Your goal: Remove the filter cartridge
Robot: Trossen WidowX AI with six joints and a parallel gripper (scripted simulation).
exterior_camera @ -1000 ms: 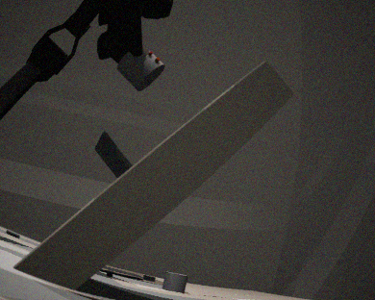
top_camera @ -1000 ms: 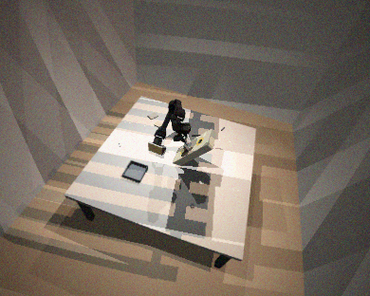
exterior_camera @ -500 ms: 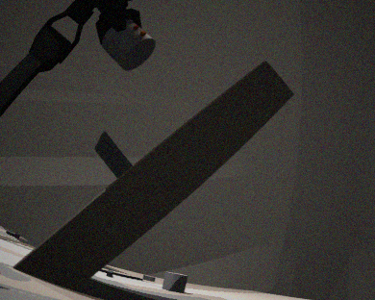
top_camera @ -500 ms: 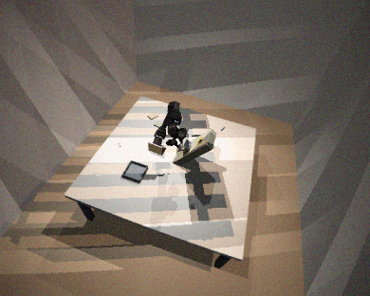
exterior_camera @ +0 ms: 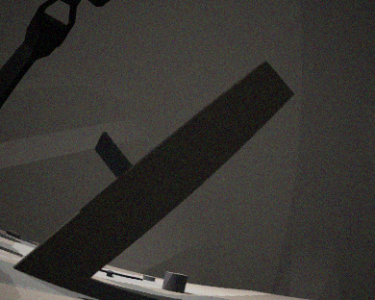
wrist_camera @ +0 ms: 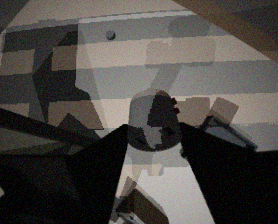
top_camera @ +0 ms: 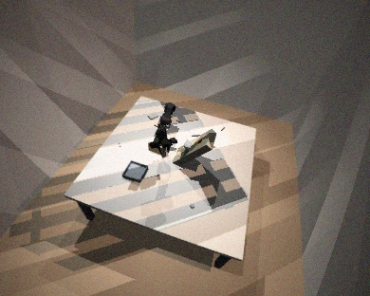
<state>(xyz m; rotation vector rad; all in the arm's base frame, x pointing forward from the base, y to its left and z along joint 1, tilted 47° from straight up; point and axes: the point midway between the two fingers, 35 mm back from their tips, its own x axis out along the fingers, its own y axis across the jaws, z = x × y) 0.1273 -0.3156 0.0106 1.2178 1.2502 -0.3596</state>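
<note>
Right now my gripper tip is 21 cm past the dark square tray, 6 cm to the left of it and 25 cm above it. Also, from my gripper tip: sloping service panel (17 cm ahead, 22 cm to the left, 9 cm below); round filter cartridge (right at my gripper tip).
</note>
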